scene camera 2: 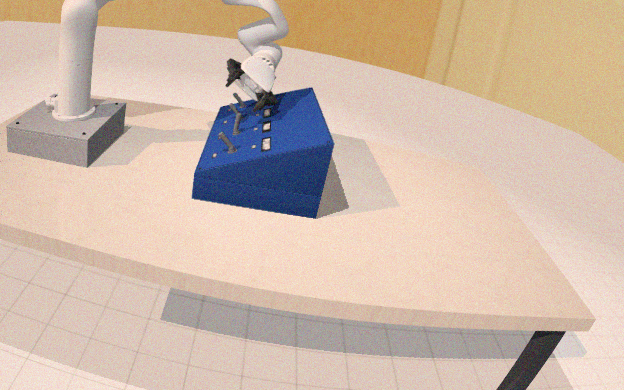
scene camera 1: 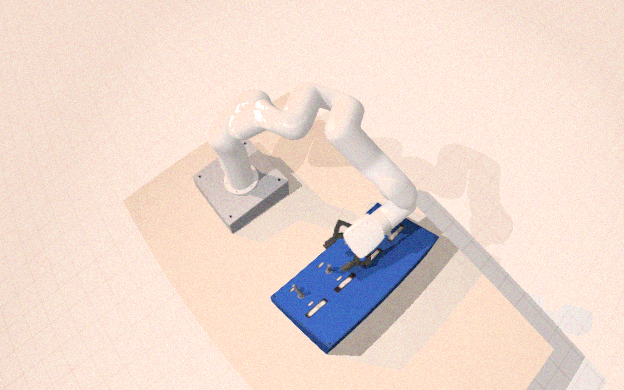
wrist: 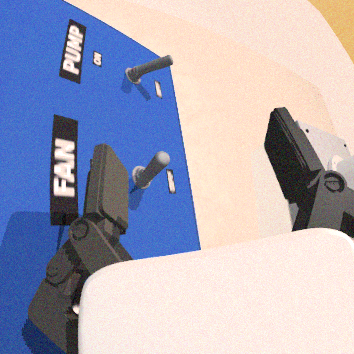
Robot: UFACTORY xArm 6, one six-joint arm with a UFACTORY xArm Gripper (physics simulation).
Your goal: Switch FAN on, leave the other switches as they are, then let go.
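Frame: origin at the arm's base, x ahead, y left, z up, level; millimetres.
Seen in the pictures: gripper, fingertip midpoint: (scene camera 2: 243, 95) (scene camera 1: 332, 259) (wrist: 191, 141); arm's base, origin of the base link: (scene camera 2: 73, 113) (scene camera 1: 241, 179).
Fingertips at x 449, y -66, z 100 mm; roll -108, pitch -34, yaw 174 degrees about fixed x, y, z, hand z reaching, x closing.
Offsets run from my fingertips to a thing's middle. "spot": to the spot under its first point. Level surfaces: height alone.
A blue sloped switch panel @(76 mm ahead, 43 mm left, 120 mm down) (scene camera 1: 360, 312) (scene camera 2: 260, 172) (wrist: 27, 100) stands on the table. The FAN lever @(4 mm back, 7 mm right, 65 mm down) (scene camera 1: 328, 269) (scene camera 2: 238, 123) (wrist: 151, 169) is second from the panel's near end in scene camera 2. There it leans away from the robot's base, unlike its neighbours, so it looks to be on. The PUMP lever @(32 mm back, 125 mm right, 71 mm down) (scene camera 1: 297, 291) (scene camera 2: 227, 142) (wrist: 152, 66) leans toward its OFF label. My gripper (scene camera 1: 339, 256) (scene camera 2: 245, 94) (wrist: 191, 141) is wide open and empty, just above the panel. In the wrist view one finger hides the FAN's ON label.
Two more levers stand beyond FAN, the nearer one @(spot: 5 mm back, 109 mm left, 65 mm down) (scene camera 2: 234, 108) and the farther one @(spot: 10 mm ahead, 227 mm left, 70 mm down) (scene camera 2: 237, 99); both lean toward the robot's base. The grey base block (scene camera 1: 215, 195) (scene camera 2: 47, 140) stands on the table @(180 mm down) (scene camera 1: 200, 265) (scene camera 2: 400, 260), off the panel's low edge.
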